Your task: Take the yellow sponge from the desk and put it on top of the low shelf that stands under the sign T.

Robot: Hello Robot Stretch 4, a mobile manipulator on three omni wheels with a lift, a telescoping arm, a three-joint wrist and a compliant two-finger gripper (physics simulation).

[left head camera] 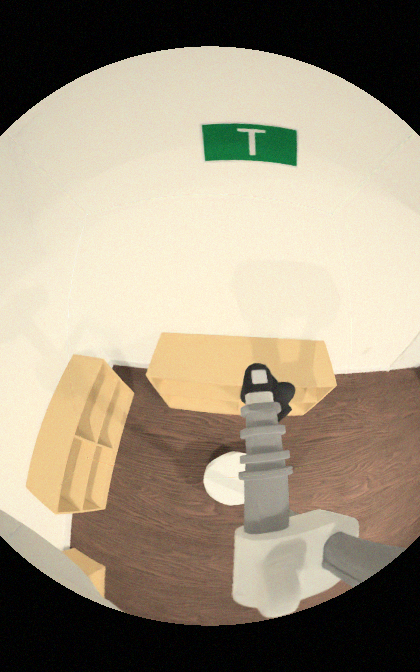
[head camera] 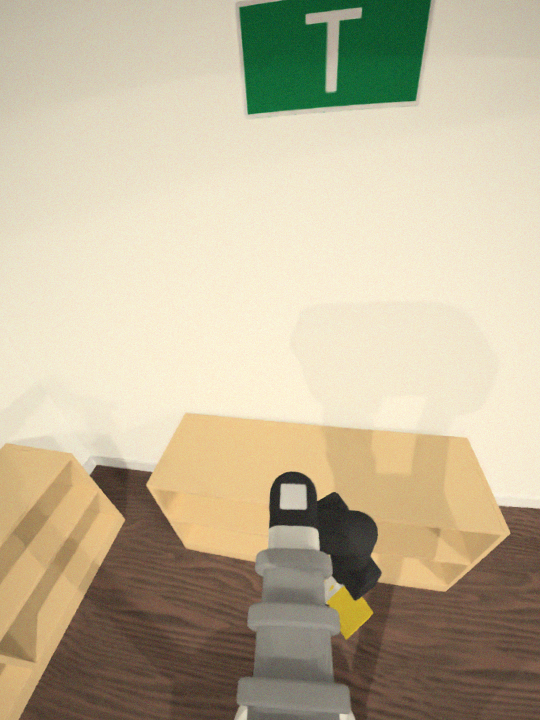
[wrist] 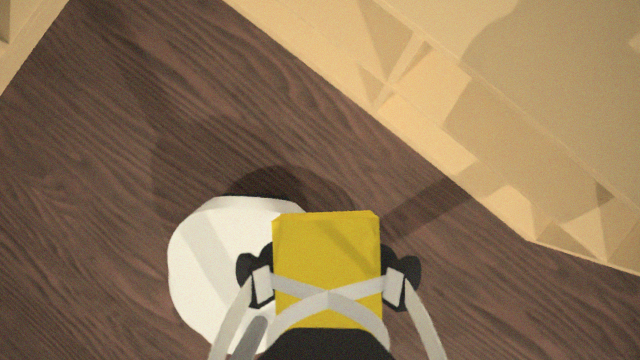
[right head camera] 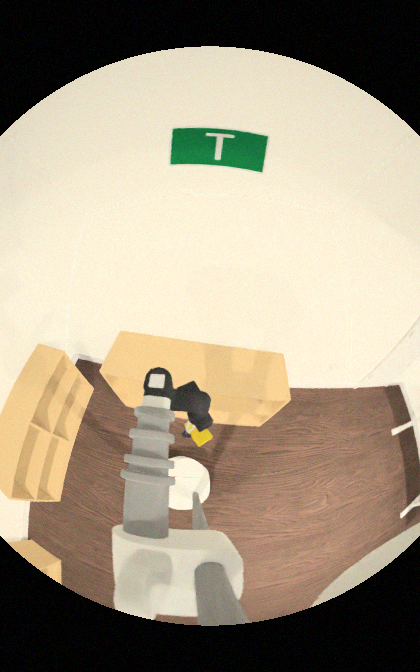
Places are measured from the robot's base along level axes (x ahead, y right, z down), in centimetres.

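Pixels of known places: gripper, fingertip midpoint: (head camera: 336,596) (wrist: 328,263).
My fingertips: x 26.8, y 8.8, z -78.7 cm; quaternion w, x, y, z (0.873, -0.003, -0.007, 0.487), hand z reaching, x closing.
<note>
Behind a point stands the place of what it marks.
The yellow sponge (head camera: 349,612) @[z -83.4, x 23.3, y 10.4 cm] (right head camera: 202,436) (wrist: 327,250) @[z -83.4, x 28.4, y 7.7 cm] is between the two fingertips of my gripper (wrist: 328,263) @[z -78.7, x 26.8, y 8.8 cm], which is shut on it. In the wrist view the sponge is over the floor and partly overlaps my round white base. The low shelf (head camera: 249,450) @[z -58.3, x 77.6, y -18.0 cm] (left head camera: 200,350) (right head camera: 165,352) (wrist: 575,95) @[z -58.3, x 58.5, y 27.0 cm] stands against the wall under the green T sign (head camera: 284,69) @[z -170.5, x 97.1, y -0.8 cm] (left head camera: 220,145) (right head camera: 190,147). In the head view the sponge shows in front of the shelf's front side. Part of the shelf is hidden behind my arm and wrist. The desk cannot be made out.
A second wooden shelf (head camera: 34,465) @[z -58.3, x 67.0, y -107.2 cm] (left head camera: 55,425) (right head camera: 25,400) stands at the left. Part of another wooden unit (left head camera: 82,562) (right head camera: 37,552) shows at the lower left. White legs (right head camera: 402,428) show at the right edge of the right head view. Dark wood floor (right head camera: 320,465) lies right of my arm.
</note>
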